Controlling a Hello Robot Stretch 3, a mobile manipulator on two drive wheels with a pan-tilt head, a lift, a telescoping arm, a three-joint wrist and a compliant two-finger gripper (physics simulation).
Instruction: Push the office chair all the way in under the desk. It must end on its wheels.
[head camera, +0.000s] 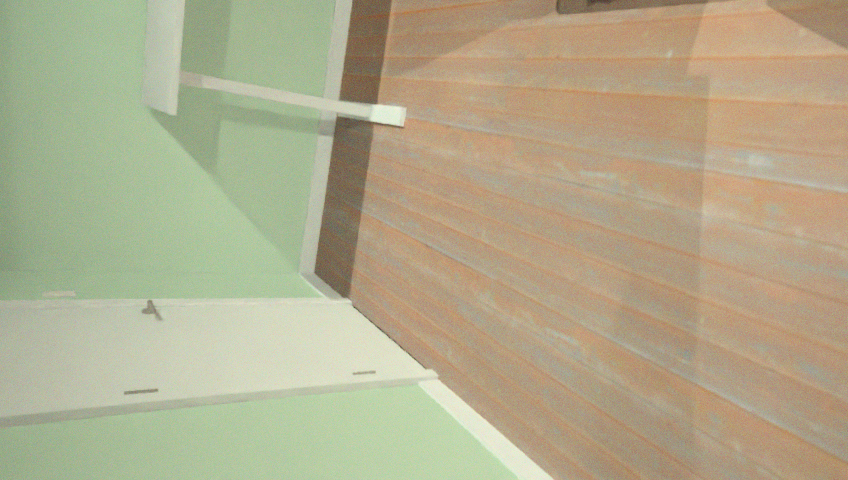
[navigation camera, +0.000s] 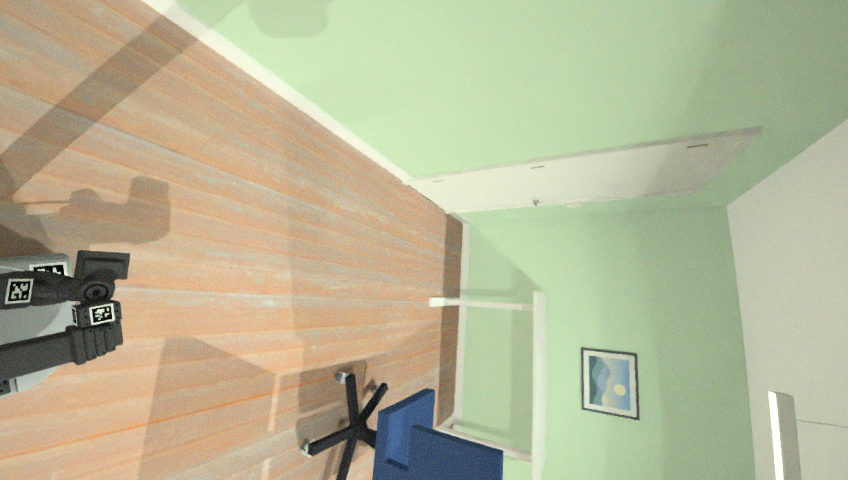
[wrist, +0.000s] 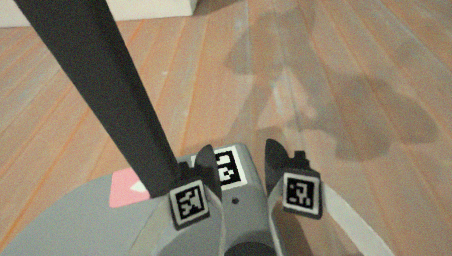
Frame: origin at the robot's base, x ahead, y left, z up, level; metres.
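Seen in the pictures: gripper, fingertip midpoint: (wrist: 240, 162).
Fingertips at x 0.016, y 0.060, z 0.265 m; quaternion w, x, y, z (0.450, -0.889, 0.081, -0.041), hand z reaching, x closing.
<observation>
Offsets run from my fingertips to a thing's top centre. "pt": to the spot under its first point. Level surfaces: height alone.
The views lie sideways. In the navigation view the office chair, with a blue seat and back @[pt dx -0.866, dy -1.045, dz +0.537 m] (navigation camera: 455, 455) and a black star base @[pt dx -1.061, dy -1.199, dz -0.128 m] (navigation camera: 357, 429), stands upright at the bottom edge, partly cut off. The white desk @[dz +0.686 m] (navigation camera: 539, 368) (head camera: 161, 59) stands against the green wall, its thin legs reaching the floor. The chair's back hides part of the desk's lower end; how far its seat is under the top is unclear. My gripper (wrist: 240, 162) is open and empty above my own grey base, far from the chair.
A white door (head camera: 208, 350) (navigation camera: 571, 181) is in the wall beside the desk. A framed picture (navigation camera: 609, 383) hangs above the desk. A white block-like thing (wrist: 150, 7) shows at the wrist view's top left. My folded wrist (navigation camera: 98, 285) is at the left.
</observation>
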